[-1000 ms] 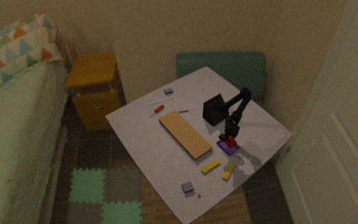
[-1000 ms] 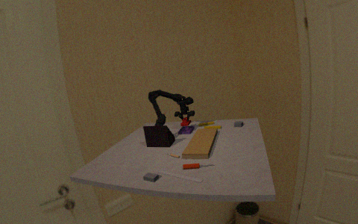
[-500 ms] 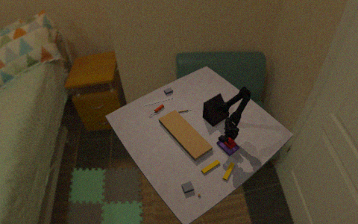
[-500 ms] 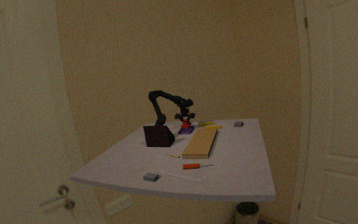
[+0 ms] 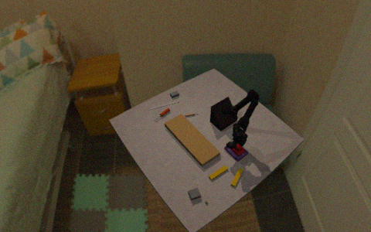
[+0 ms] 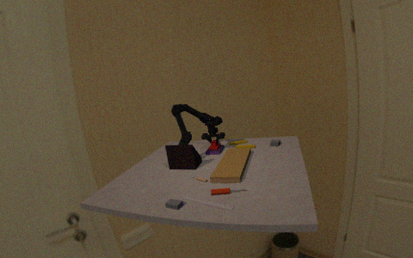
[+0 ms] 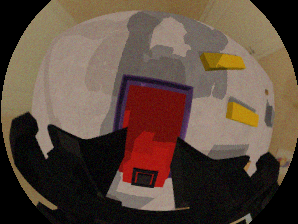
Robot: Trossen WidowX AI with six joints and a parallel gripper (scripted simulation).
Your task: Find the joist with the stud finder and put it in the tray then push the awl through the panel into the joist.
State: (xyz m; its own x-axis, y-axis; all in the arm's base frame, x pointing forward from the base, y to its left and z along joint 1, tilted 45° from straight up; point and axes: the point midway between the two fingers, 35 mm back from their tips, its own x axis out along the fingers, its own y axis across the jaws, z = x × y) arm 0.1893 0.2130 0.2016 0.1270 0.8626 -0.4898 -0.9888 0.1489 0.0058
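My gripper tip is 1 cm to the left of the purple tray and 4 cm above it. Also, from my gripper tip: orange-handled tool 20 cm ahead, 73 cm to the right, 4 cm below; red stud finder 2 cm to the right, 2 cm above; awl 3 cm behind, 54 cm to the right, 5 cm below.
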